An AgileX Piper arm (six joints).
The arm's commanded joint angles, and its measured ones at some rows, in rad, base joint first. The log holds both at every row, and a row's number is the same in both.
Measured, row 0:
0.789 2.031 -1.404 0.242 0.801 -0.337
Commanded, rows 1 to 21:
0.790 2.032 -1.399 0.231 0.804 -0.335
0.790 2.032 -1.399 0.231 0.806 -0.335
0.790 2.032 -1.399 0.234 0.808 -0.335
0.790 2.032 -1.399 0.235 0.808 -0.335
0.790 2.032 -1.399 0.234 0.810 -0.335
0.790 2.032 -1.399 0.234 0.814 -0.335
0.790 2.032 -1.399 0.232 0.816 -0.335
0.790 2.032 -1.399 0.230 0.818 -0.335
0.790 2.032 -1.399 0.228 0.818 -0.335
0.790 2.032 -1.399 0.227 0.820 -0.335
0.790 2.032 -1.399 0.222 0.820 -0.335
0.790 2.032 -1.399 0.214 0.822 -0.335
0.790 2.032 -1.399 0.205 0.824 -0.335
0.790 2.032 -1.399 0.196 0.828 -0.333
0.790 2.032 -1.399 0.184 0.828 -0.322
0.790 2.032 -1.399 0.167 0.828 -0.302
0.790 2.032 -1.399 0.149 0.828 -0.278
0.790 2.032 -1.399 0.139 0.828 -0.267
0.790 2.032 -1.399 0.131 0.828 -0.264
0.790 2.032 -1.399 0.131 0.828 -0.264
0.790 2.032 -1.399 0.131 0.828 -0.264
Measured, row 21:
0.789 2.031 -1.404 0.165 0.825 -0.284
